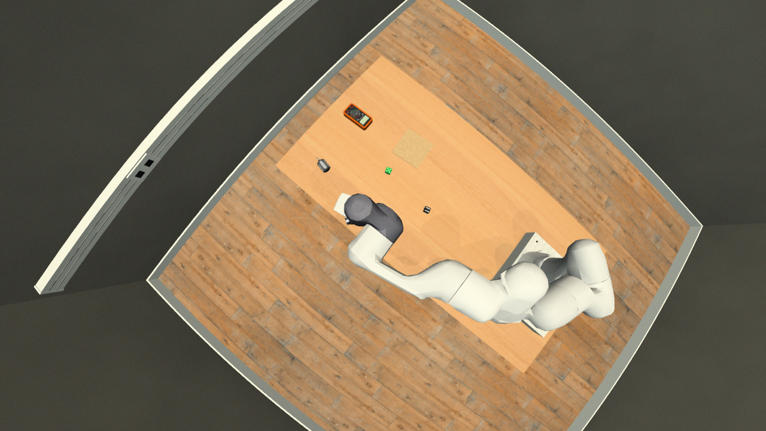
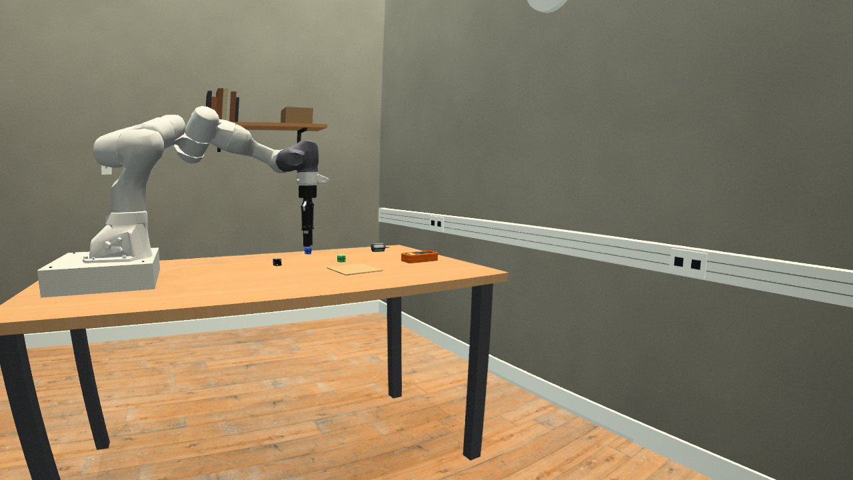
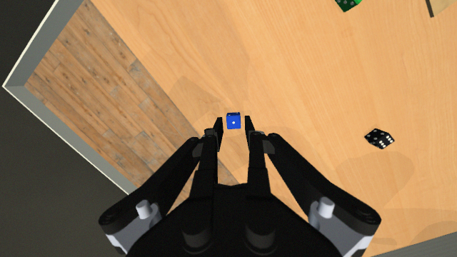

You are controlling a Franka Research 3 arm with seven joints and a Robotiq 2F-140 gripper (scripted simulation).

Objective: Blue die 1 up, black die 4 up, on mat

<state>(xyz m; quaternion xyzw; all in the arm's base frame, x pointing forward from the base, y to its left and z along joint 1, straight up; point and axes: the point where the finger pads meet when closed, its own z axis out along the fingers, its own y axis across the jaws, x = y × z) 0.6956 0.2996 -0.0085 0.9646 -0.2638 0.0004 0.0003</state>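
Right now the blue die is 5 cm below my hand. From my hand the other things lie so: green die (23 cm to the right, 6 cm ahead, 5 cm below); grey gadget (30 cm ahead, 7 cm to the right, 5 cm below); black die (21 cm to the right, 18 cm behind, 5 cm below).
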